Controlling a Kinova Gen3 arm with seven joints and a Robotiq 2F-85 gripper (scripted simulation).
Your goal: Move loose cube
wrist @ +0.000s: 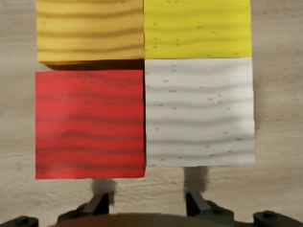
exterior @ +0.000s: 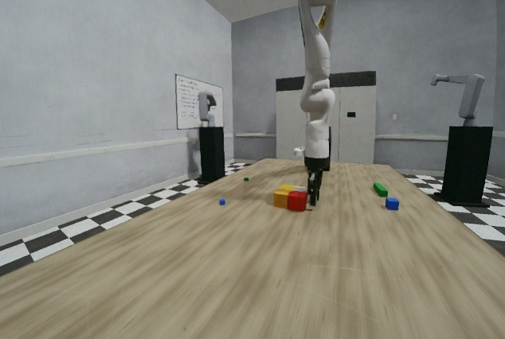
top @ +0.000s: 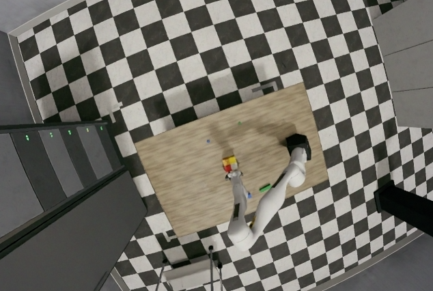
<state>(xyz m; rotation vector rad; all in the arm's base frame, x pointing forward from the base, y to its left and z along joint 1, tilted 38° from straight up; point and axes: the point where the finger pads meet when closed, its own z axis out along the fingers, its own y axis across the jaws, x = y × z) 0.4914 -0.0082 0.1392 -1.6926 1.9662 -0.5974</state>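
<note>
The red cube lies 50 mm to the right of my hand, 20 mm ahead of it and 10 mm below it. Round my hand: green block (260 mm to the left, 190 mm behind, 20 mm below).
</note>
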